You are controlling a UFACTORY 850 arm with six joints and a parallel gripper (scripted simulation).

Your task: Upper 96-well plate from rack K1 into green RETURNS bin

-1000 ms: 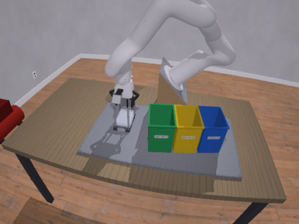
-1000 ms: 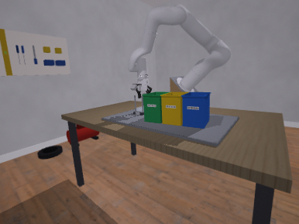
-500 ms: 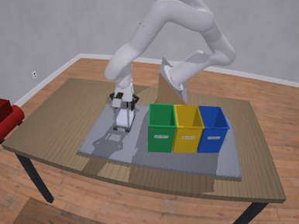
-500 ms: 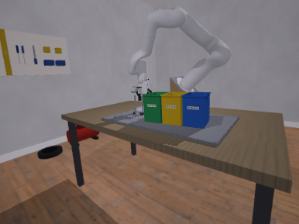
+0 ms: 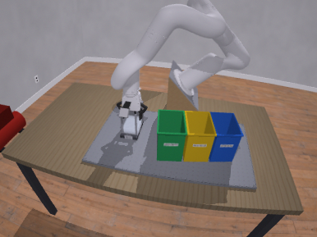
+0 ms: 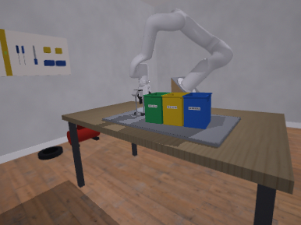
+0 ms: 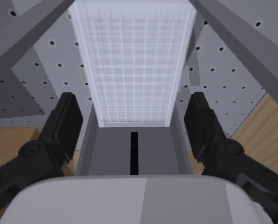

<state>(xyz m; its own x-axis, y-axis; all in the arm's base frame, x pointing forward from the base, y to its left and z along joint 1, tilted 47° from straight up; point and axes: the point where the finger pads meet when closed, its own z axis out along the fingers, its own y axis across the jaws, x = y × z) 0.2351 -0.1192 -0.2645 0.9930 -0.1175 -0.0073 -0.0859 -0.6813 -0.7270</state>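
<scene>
Right now the 96-well plate is 5 cm below my hand. The rest, counted from my hand: yellow bin: 34 cm to the left, 13 cm ahead; blue bin: 47 cm to the left, 13 cm ahead; green bin: 21 cm to the left, 14 cm ahead.
</scene>
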